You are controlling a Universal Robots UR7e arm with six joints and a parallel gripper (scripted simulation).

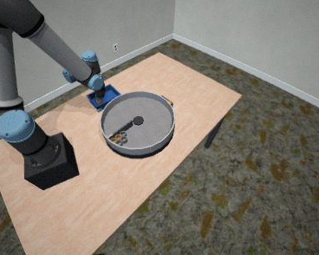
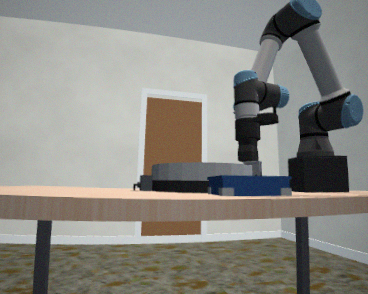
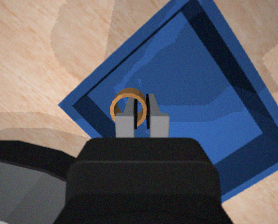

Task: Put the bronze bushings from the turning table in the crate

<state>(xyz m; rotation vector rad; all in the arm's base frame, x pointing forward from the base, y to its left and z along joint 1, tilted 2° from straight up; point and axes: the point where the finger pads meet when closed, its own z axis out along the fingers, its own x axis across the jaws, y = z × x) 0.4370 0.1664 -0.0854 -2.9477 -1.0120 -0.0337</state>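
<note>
My gripper is now 50 mm short of the blue crate, 10 mm to the right of it and 20 mm above it. Round my hand: grey turning table 20 mm ahead, 330 mm to the right.
</note>
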